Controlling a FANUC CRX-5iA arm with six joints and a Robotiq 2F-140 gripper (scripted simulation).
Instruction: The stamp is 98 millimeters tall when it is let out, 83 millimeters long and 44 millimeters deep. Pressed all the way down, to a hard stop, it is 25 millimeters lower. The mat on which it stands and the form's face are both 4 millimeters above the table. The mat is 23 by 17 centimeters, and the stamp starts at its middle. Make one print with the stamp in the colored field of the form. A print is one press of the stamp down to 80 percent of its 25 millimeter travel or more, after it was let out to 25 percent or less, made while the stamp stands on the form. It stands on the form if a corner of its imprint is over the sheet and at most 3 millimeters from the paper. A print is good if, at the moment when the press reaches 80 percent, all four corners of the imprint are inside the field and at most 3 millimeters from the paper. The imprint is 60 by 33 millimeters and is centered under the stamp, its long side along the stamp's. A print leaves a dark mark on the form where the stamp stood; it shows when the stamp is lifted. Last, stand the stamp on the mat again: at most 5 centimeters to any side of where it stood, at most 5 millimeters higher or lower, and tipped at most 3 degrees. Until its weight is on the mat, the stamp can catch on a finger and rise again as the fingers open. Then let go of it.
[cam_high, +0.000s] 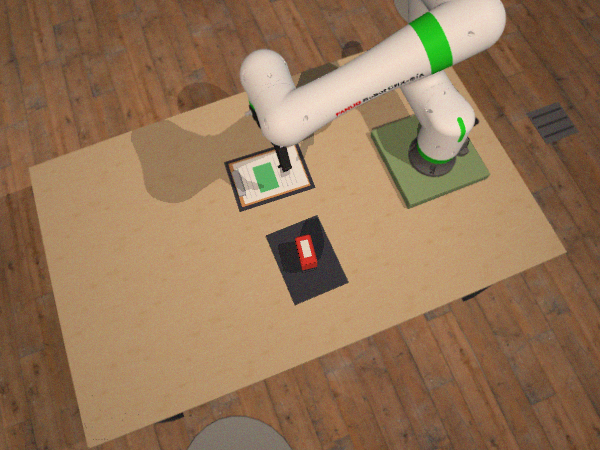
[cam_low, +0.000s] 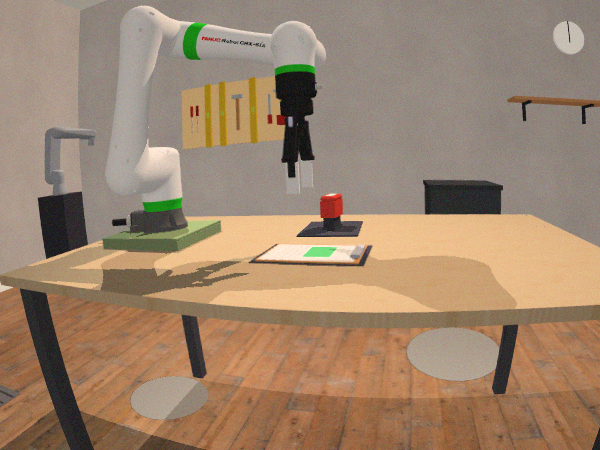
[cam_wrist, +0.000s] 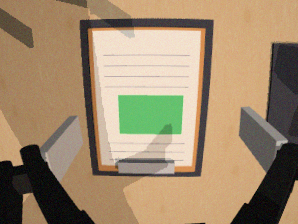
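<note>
My hand is 28 cm to the right of the red stamp, 10 cm above it and 8 cm short of it. From my hand the other things lie so: mat 28 cm to the left, 15 cm below, 8 cm ahead; clipboard 15 cm below, 4 cm ahead, 2 cm to the right.
</note>
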